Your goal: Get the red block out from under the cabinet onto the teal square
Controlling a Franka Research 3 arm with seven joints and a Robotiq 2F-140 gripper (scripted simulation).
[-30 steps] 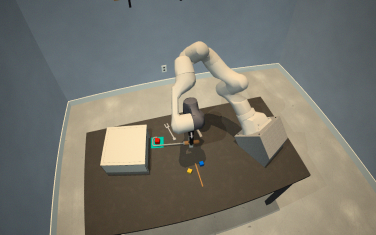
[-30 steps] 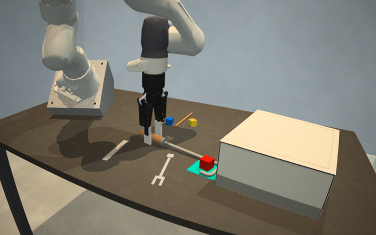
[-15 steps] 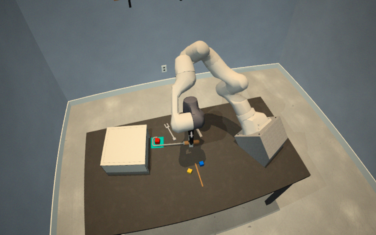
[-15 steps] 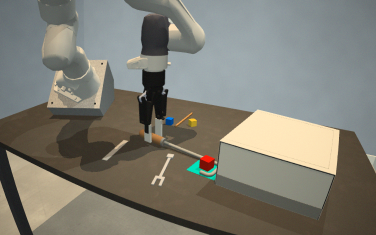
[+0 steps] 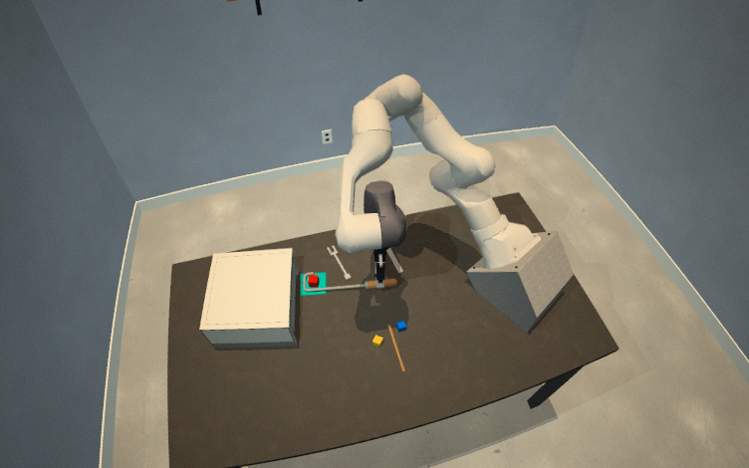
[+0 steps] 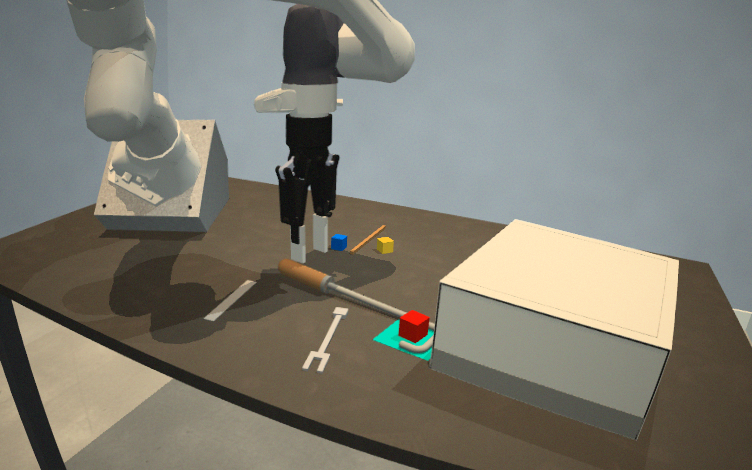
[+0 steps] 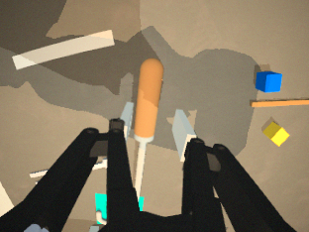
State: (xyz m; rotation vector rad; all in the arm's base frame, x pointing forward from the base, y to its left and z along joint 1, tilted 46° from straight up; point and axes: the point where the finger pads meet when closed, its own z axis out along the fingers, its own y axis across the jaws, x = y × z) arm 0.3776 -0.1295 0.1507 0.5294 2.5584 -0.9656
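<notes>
My hand is 9 cm to the left of the hook tool, 8 cm short of it and 7 cm above it. From my hand the other things lie so: forked tool: 17 cm to the right, 8 cm below, 7 cm ahead; flat grey strip: 11 cm behind, 9 cm to the right, 9 cm below; blue cube: 17 cm to the left, 7 cm below, 2 cm ahead.
</notes>
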